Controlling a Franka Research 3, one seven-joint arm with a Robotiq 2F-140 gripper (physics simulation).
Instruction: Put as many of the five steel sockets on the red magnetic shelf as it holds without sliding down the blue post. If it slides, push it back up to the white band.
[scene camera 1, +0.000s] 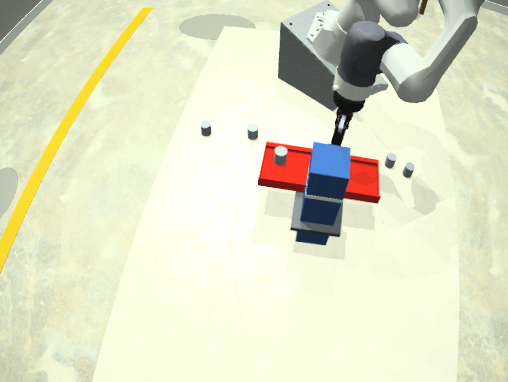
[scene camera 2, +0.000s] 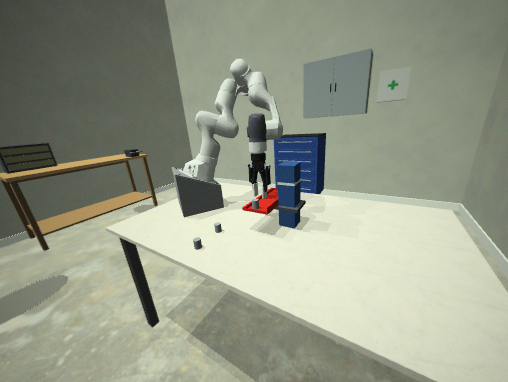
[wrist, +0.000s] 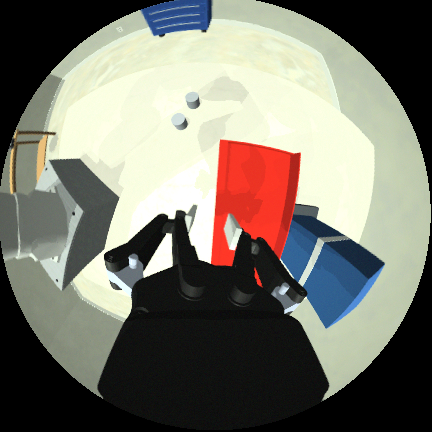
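Observation:
The red shelf (scene camera 1: 292, 176) (scene camera 2: 270, 202) (wrist: 250, 185) stands out from the blue post (scene camera 1: 330, 162) (scene camera 2: 289, 197) (wrist: 335, 285), raised above the table. The dark collar (scene camera 1: 296, 220) (scene camera 2: 300, 205) around the post is below the white band (scene camera 1: 324, 197) (scene camera 2: 288, 184) (wrist: 312, 260). One steel socket (scene camera 1: 280, 155) (scene camera 2: 255, 203) stands on the shelf's left part in scene camera 1. Two sockets (scene camera 1: 205, 128) (scene camera 1: 252, 132) stand left on the table, two more (scene camera 1: 390, 160) (scene camera 1: 408, 170) right. My gripper (scene camera 2: 260, 191) (wrist: 210, 216) is partly open and empty. In the wrist view its fingertips appear either side of the shelf's arm-side edge; exact height is unclear.
The grey arm base (scene camera 1: 305, 65) (scene camera 2: 200, 197) (wrist: 87, 215) stands on the table (scene camera 1: 200, 300) (scene camera 2: 380, 275) behind the shelf. The tall post rises beside the shelf, opposite my gripper. A blue drawer cabinet (scene camera 2: 312, 160) and a wooden bench (scene camera 2: 80, 164) stand beyond the table.

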